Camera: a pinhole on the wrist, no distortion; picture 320 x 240 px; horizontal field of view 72.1 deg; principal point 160.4 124.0 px. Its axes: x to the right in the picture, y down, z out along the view. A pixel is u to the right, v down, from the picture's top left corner.
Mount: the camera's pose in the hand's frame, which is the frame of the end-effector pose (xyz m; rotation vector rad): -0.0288 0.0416 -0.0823 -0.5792 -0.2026 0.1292
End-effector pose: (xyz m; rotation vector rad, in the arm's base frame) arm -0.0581 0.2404 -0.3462 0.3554 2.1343 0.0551
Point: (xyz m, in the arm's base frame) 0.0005 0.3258 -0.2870
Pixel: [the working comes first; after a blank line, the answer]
In the camera's frame: -0.0004 0.0053 0.1128

160 134
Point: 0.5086 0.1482 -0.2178
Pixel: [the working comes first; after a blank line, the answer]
In the camera's frame: -0.3039 -0.2248 0.4993

27 25
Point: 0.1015 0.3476 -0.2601
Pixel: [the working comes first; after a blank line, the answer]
In the camera's frame: -0.0477 0.0136 0.2081

110 138
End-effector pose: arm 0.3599 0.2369 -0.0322 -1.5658 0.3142 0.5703
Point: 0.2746 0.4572 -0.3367
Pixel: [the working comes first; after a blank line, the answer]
In the camera's frame: 0.2378 0.0175 0.3499

310 135
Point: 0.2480 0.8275 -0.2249
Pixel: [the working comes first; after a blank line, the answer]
In the camera's frame: 0.2459 -0.2791 0.5995

251 22
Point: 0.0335 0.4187 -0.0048
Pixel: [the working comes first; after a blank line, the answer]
In the camera's frame: -0.1613 -0.0844 0.3589

62 72
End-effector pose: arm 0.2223 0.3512 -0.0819 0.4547 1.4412 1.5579
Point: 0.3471 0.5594 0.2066
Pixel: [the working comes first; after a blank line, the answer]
In the camera's frame: 0.1367 -0.0394 0.3988

236 102
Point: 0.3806 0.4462 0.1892
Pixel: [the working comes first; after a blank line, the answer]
In the camera's frame: 0.0225 -0.0445 0.3645

174 97
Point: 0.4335 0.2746 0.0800
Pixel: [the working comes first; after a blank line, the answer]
In the camera's frame: -0.1428 -0.1075 0.2510

35 30
